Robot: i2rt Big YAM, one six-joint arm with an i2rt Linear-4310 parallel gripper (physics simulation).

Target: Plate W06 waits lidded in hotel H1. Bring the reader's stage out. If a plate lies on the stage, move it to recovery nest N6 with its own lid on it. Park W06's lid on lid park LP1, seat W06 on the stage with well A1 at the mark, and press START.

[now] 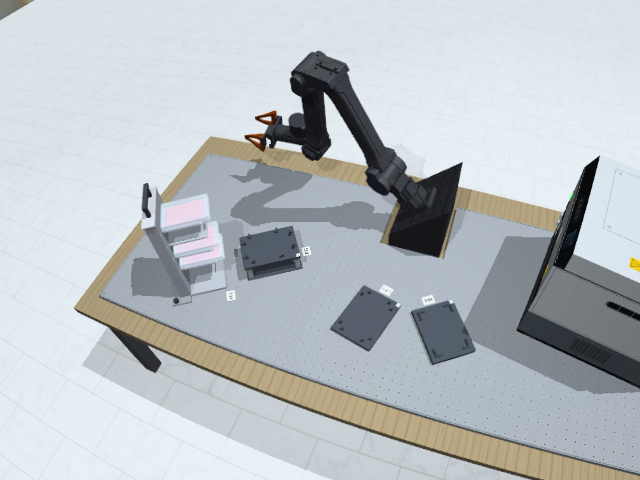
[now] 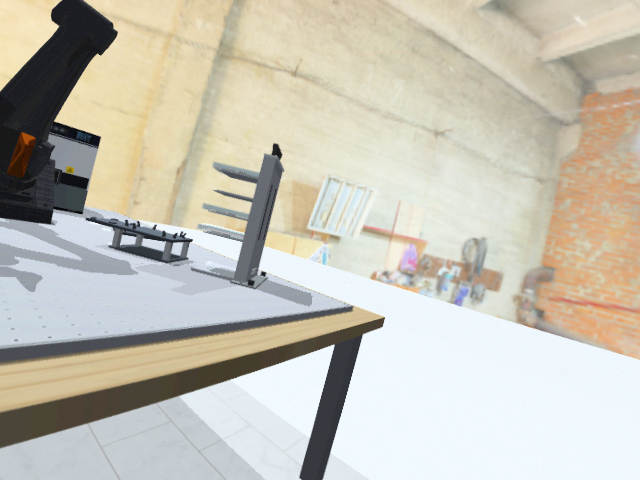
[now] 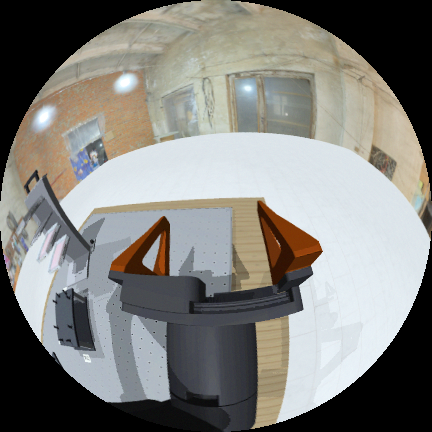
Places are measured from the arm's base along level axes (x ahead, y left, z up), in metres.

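Where they show: gripper, fingertip midpoint: (image 1: 250,127) (image 3: 209,212); arm's base, link origin: (image 1: 418,204) (image 2: 15,182).
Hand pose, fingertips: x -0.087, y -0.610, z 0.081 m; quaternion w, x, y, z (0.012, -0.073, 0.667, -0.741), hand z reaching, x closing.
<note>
Each offset is from my fingertips to the centre of the thing. "pt": to the spot under its first point.
My gripper (image 1: 251,127) (image 2: 21,155) (image 3: 209,212) is open and empty. It hangs high near the table's back edge, apart from the hotel and stands. The grey hotel @[dx +0.499, dy +0.061, dz -0.002 m] (image 1: 168,258) (image 2: 258,217) (image 3: 60,215) stands at the table's left end and holds several pink-welled plates; which is W06 I cannot tell. A raised dark stand (image 1: 268,246) (image 2: 165,237) (image 3: 65,317) with pegs is beside it. A flat pegged board @[dx +0.452, dy +0.577, dz -0.168 m] (image 1: 366,317) and a flat board with corner brackets @[dx +0.424, dy +0.782, dz -0.169 m] (image 1: 443,331) lie mid-table. Their labels are too small to read surely. The reader @[dx +0.202, dy +1.198, dz -0.001 m] (image 1: 594,299) (image 2: 77,160) is at the right; its stage does not show.
The arm's black wedge base (image 1: 426,227) stands at the back edge of the table. The hotel's tall post carries a black handle @[pt dx +0.531, dy +0.042, dz +0.173 m] (image 1: 146,199) (image 2: 277,150) on top. The wooden table edge (image 1: 310,395) runs along the front.
</note>
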